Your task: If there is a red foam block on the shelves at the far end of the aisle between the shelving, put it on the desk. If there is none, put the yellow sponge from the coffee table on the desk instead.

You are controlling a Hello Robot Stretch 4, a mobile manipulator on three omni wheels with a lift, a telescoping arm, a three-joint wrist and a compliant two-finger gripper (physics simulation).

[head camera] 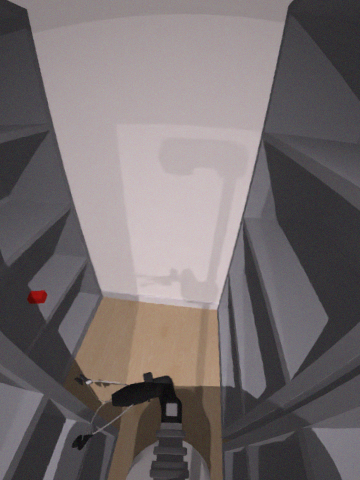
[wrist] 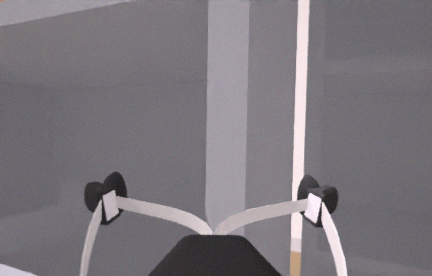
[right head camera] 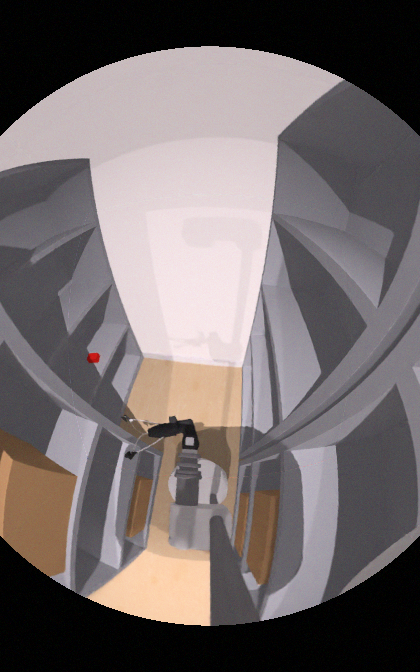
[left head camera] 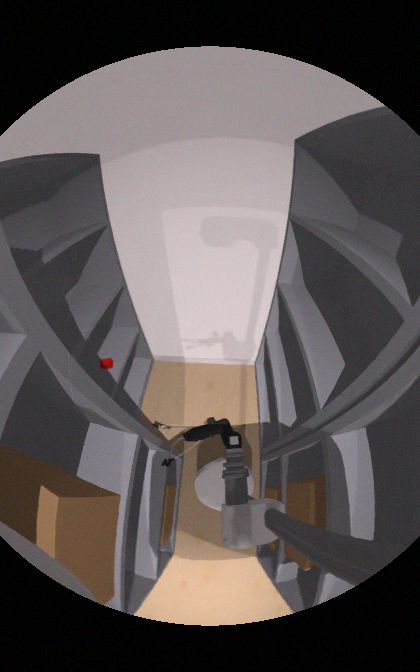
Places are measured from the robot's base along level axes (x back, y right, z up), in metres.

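Where they show: gripper, fingertip midpoint: [head camera: 73, 410] [wrist: 212, 190] [right head camera: 122, 436]; robot's base at its link origin: [right head camera: 199, 483].
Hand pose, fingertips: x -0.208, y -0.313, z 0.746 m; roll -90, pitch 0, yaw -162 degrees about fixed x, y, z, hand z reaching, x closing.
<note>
Each offset is from my fingertips to the centre of the thing.
A small red block @(dx -0.567, dy -0.541, dz -0.218 m) [head camera: 37, 297] [left head camera: 106, 363] [right head camera: 93, 358] lies on a board of the left shelving [head camera: 57, 275], toward the far end of the aisle. My gripper [head camera: 82, 411] [left head camera: 164, 444] [right head camera: 128, 436] [wrist: 212, 190] is open and empty. Its fingers are spread wide and point left at the left shelving, nearer to me than the red block. In the wrist view a pale upright post [wrist: 227, 100] stands between and beyond the fingertips. The red block does not show in the wrist view. The desk, the coffee table and the yellow sponge do not show in these views.
Grey right shelving [head camera: 292, 285] [left head camera: 312, 340] lines the other side of the narrow aisle. A pale wall [head camera: 170, 215] closes the far end. Brown boxes [left head camera: 85, 540] [right head camera: 40, 510] stand in the nearer left shelving, and more brown boxes @(dx +0.454, dy +0.743, dz -0.105 m) [left head camera: 305, 520] [right head camera: 265, 530] in the nearer right shelving.
</note>
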